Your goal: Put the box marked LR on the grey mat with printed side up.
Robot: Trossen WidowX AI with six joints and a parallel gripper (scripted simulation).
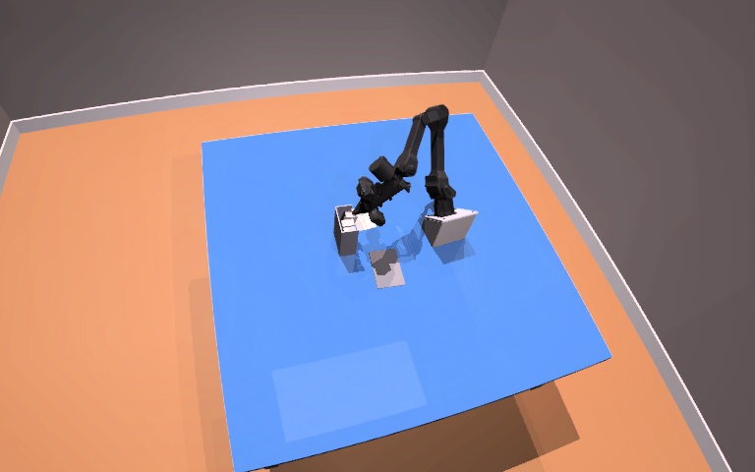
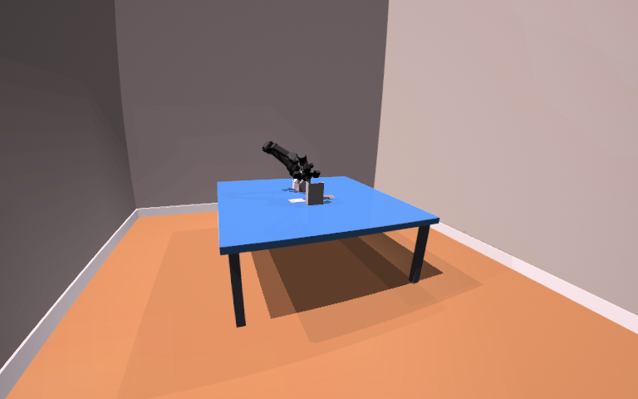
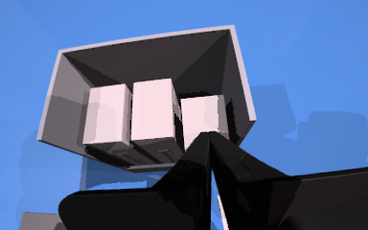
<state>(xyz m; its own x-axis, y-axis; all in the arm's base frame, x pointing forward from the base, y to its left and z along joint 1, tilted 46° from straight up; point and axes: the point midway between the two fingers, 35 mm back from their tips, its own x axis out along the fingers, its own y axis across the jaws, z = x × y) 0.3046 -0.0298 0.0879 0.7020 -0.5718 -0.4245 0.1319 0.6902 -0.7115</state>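
Now: gripper tip 60 mm above the white box, 20 mm short of it and 10 mm to the left of it. From my gripper tip the other things lie so: flat white piece 130 mm below, 70 mm behind, 60 mm to the right; grey mat 170 mm to the left, 120 mm below, 70 mm behind.
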